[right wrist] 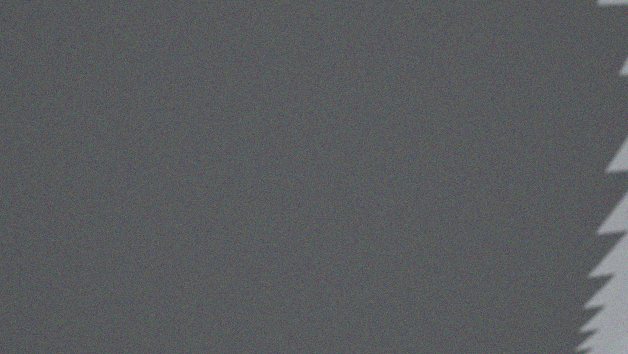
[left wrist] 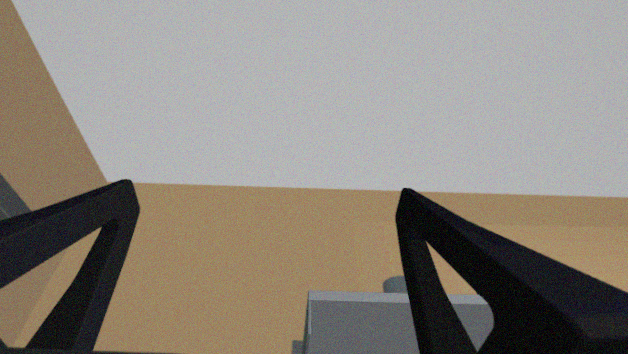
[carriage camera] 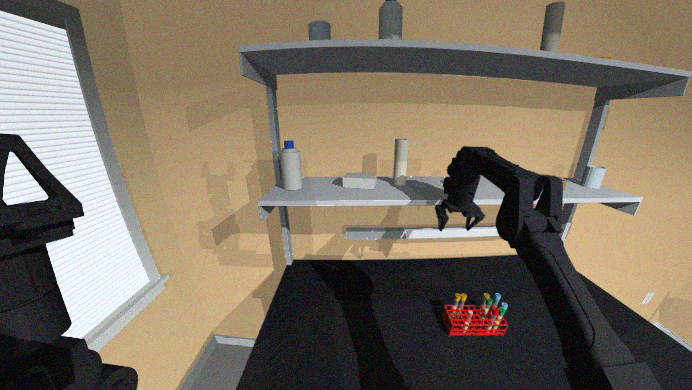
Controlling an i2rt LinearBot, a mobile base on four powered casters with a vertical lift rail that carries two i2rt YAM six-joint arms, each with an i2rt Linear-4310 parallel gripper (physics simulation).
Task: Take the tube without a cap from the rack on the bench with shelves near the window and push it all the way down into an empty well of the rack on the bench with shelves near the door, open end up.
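Observation:
A red rack (carriage camera: 477,335) stands on the black bench top, right of centre in the carriage view. A tube without a cap (carriage camera: 468,322) stands upright in its front left part. Several tubes with yellow, green, blue and red caps stand in the rack's back left and right parts. My right gripper (carriage camera: 455,229) is open and empty, fingers down, high above and behind the rack in the picture, in front of the lower shelf. The right wrist view shows a blurred grey surface and no fingers. My left gripper (left wrist: 269,198) is open and empty, raised at the far left.
The lower shelf (carriage camera: 325,202) bears a blue-capped bottle (carriage camera: 291,169), a pale box (carriage camera: 359,181), a tall cylinder (carriage camera: 401,162) and a light cup (carriage camera: 595,177). The upper shelf (carriage camera: 400,57) (left wrist: 360,325) overhangs it. A window with blinds (carriage camera: 60,125) is at the left.

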